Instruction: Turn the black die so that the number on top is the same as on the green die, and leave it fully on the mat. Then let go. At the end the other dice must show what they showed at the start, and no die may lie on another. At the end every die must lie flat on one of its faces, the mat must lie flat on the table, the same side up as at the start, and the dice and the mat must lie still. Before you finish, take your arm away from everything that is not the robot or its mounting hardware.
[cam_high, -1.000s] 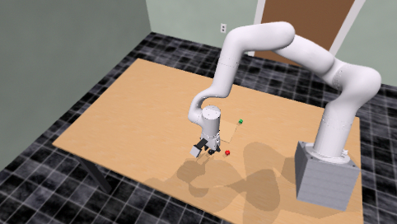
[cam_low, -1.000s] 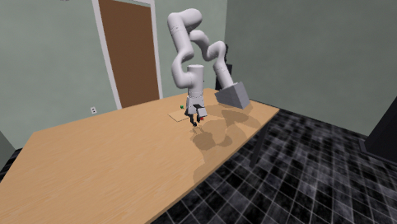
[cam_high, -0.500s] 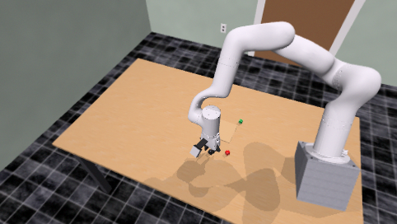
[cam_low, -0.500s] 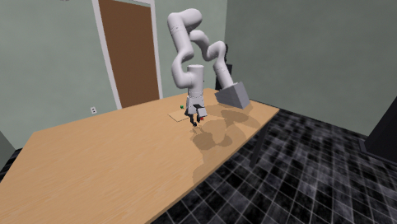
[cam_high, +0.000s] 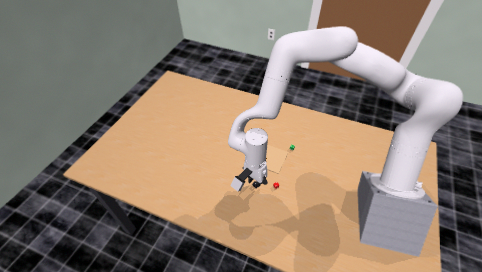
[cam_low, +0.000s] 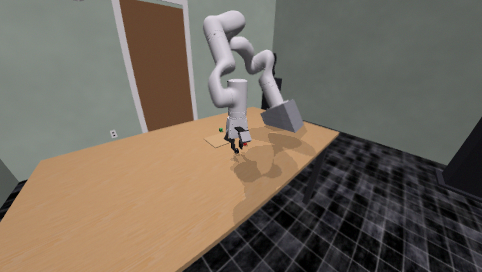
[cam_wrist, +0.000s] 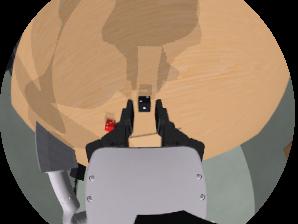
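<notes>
Right now my hand is 1 cm to the left of the black die and 3 cm above it. Round my hand: green die (8 cm behind, 28 cm to the right, 3 cm below); red die (9 cm behind, 4 cm to the right, 3 cm below); tan mat (1 cm behind, 18 cm to the right, 4 cm below).
</notes>
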